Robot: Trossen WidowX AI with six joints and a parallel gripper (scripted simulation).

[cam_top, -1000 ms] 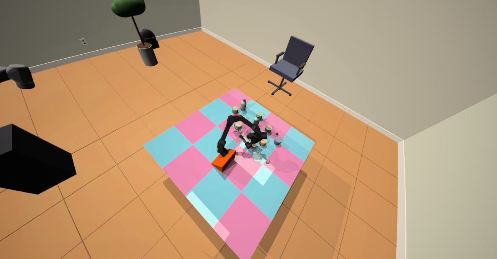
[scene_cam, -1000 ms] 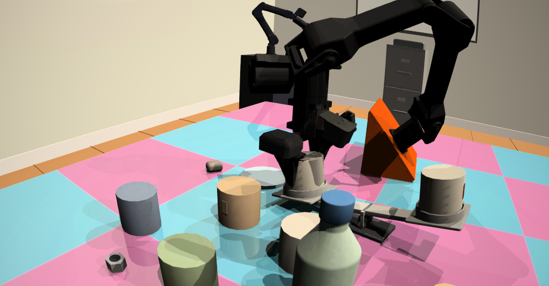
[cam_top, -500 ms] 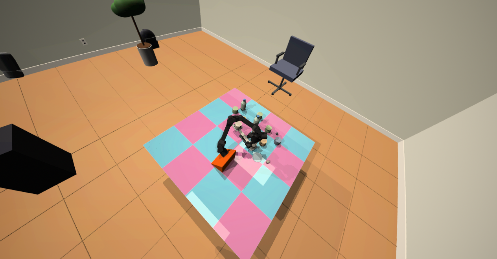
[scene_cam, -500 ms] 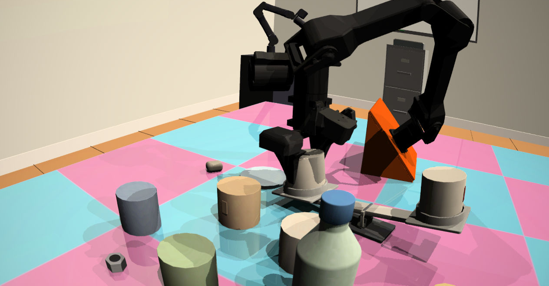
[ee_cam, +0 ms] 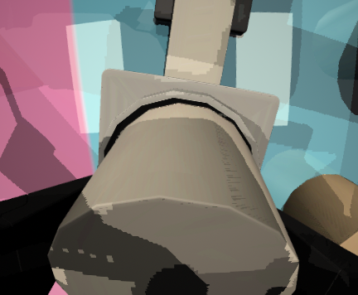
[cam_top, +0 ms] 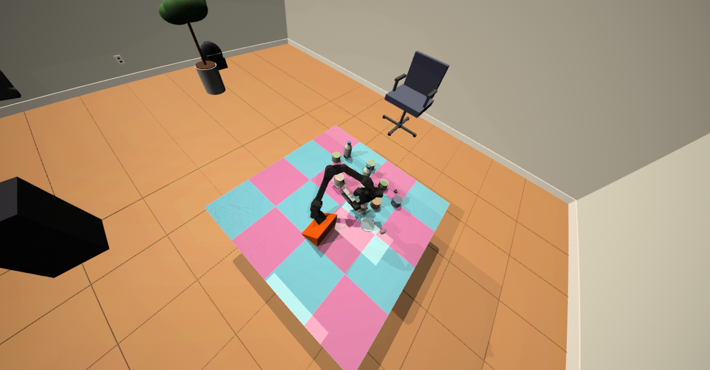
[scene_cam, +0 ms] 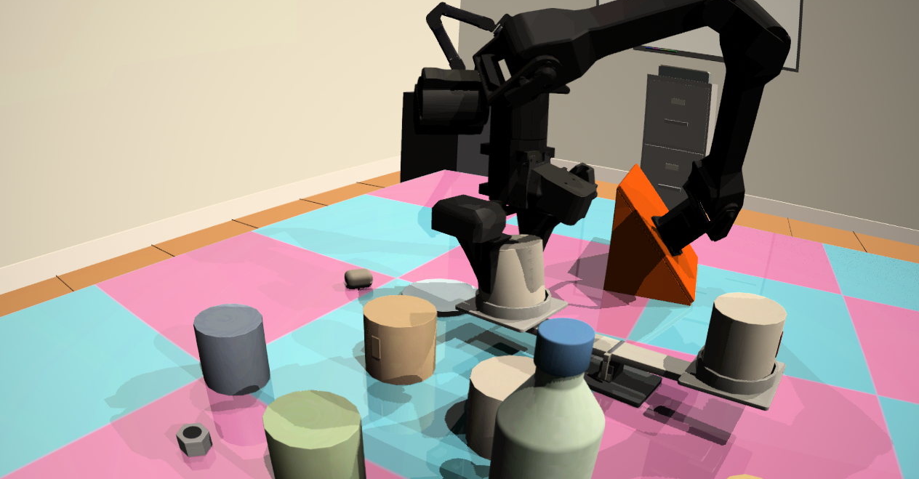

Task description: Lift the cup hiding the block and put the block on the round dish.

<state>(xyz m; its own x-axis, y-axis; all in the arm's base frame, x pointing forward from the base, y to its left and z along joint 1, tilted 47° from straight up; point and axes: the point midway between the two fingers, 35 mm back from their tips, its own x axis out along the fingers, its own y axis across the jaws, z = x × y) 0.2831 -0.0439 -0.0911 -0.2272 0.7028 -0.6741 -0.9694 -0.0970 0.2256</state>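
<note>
Now: the pale green block 1 cm below my gripper tip. Round my gripper tip: tan cylinder (14 cm ahead, 4 cm to the right, 3 cm below); balance beam (1 cm ahead, 14 cm to the left, 3 cm below); round dish (4 cm behind, 12 cm to the right, 7 cm below).
</note>
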